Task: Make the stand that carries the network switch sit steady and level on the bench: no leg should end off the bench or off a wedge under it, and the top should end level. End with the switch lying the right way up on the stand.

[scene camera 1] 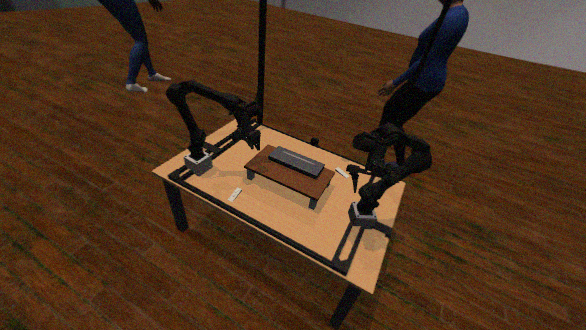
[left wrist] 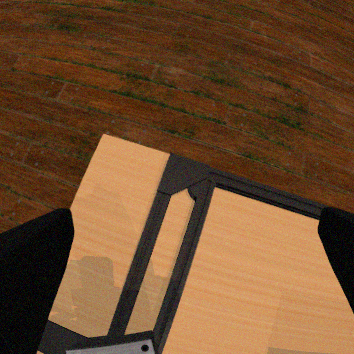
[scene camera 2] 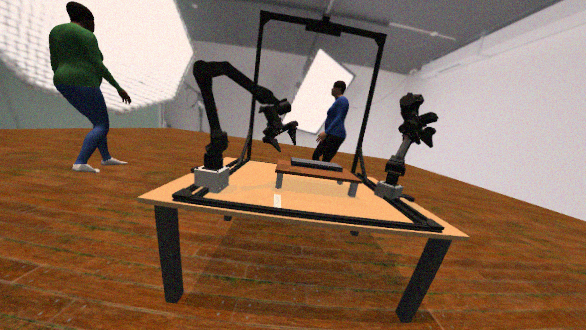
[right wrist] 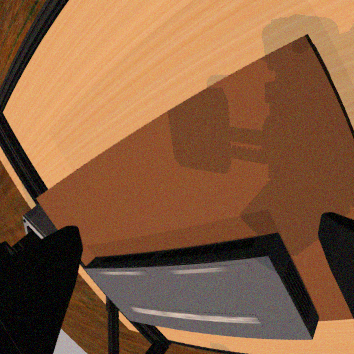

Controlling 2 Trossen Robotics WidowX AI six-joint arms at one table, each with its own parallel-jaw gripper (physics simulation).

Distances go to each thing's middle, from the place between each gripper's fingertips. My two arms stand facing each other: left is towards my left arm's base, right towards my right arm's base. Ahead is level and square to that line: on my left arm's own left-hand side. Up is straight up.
Labels:
My left hand is 310 mm past the dark grey network switch (scene camera 1: 302, 164), 360 mm to the left of it and 200 mm above it. From my left hand the other things lie so: brown stand (scene camera 1: 260, 164) 260 mm behind, 370 mm to the right, 260 mm below.
I see my right gripper 100 mm past the dark grey network switch, 190 mm to the right of it and 80 mm above it. From my right hand the other things lie so: brown stand (50 mm behind, 180 mm to the left, 150 mm below).

